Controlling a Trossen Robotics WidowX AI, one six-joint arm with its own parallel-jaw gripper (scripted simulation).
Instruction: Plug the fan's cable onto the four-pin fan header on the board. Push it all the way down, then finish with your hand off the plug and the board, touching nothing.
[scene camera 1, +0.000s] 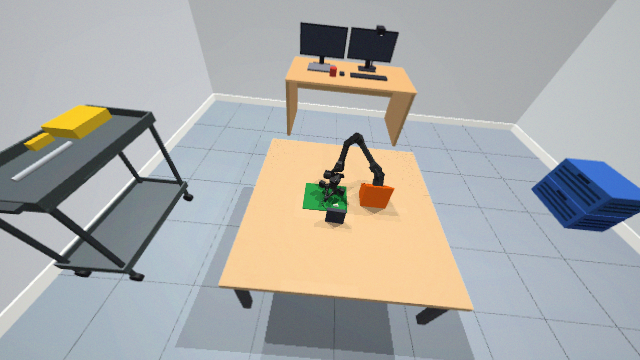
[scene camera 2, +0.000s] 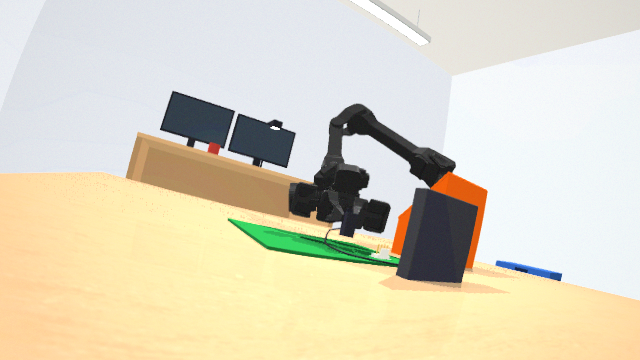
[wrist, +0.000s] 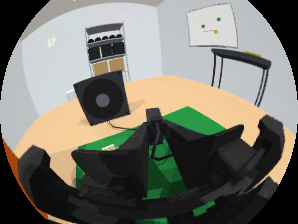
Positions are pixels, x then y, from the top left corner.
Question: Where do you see a green board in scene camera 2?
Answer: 274, 239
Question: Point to my gripper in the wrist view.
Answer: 154, 124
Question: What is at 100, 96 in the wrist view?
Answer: A black fan.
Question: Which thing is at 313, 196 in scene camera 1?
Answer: A green board.
